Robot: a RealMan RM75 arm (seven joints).
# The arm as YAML. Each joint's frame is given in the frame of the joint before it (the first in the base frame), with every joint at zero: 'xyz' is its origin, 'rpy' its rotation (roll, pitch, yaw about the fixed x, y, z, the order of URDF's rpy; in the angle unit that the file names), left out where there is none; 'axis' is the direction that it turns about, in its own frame. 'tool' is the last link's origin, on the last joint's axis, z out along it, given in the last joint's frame.
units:
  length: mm
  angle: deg
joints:
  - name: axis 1
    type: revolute
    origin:
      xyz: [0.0, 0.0, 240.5]
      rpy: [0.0, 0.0, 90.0]
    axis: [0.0, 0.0, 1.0]
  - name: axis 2
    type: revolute
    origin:
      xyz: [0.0, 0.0, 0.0]
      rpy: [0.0, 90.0, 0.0]
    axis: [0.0, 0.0, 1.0]
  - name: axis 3
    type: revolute
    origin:
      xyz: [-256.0, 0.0, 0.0]
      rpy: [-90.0, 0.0, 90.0]
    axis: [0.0, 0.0, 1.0]
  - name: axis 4
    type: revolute
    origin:
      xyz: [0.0, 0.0, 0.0]
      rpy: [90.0, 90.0, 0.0]
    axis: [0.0, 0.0, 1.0]
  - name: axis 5
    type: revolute
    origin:
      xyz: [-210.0, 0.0, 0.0]
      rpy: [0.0, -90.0, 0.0]
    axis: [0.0, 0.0, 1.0]
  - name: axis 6
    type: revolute
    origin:
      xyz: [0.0, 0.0, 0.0]
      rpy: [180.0, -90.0, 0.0]
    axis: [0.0, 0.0, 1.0]
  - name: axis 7
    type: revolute
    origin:
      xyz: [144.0, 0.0, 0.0]
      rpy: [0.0, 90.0, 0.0]
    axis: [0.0, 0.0, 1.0]
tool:
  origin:
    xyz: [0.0, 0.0, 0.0]
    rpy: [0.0, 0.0, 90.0]
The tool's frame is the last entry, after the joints.
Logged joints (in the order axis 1, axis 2, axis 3, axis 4, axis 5, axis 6, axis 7), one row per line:
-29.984 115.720 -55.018 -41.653 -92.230 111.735 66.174
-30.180 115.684 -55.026 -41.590 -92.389 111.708 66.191
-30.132 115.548 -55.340 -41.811 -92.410 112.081 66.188
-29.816 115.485 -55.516 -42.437 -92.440 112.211 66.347
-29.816 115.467 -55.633 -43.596 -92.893 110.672 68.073
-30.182 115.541 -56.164 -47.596 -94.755 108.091 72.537
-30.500 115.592 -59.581 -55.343 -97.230 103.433 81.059
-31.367 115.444 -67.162 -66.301 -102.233 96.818 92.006
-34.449 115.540 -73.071 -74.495 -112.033 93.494 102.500
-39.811 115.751 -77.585 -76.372 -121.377 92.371 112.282
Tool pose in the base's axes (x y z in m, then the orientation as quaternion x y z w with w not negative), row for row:
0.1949 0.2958 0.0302 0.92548 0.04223 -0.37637 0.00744
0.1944 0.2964 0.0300 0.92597 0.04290 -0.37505 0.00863
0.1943 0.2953 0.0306 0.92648 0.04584 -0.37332 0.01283
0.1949 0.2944 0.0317 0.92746 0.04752 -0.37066 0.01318
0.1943 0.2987 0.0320 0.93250 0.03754 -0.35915 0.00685
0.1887 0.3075 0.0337 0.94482 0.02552 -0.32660 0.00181
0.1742 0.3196 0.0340 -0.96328 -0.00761 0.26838 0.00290
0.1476 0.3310 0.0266 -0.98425 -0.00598 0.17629 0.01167
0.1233 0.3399 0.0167 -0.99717 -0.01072 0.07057 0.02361
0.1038 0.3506 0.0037 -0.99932 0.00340 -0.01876 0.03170
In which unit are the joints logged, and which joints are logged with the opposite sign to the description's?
The joints are logged in degrees. Opposite sign: axis 1, axis 6.
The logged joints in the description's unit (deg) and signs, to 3 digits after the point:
29.984 115.720 -55.018 -41.653 -92.230 -111.735 66.174
30.180 115.684 -55.026 -41.590 -92.389 -111.708 66.191
30.132 115.548 -55.340 -41.811 -92.410 -112.081 66.188
29.816 115.485 -55.516 -42.437 -92.440 -112.211 66.347
29.816 115.467 -55.633 -43.596 -92.893 -110.672 68.073
30.182 115.541 -56.164 -47.596 -94.755 -108.091 72.537
30.500 115.592 -59.581 -55.343 -97.230 -103.433 81.059
31.367 115.444 -67.162 -66.301 -102.233 -96.818 92.006
34.449 115.540 -73.071 -74.495 -112.033 -93.494 102.500
39.811 115.751 -77.585 -76.372 -121.377 -92.371 112.282

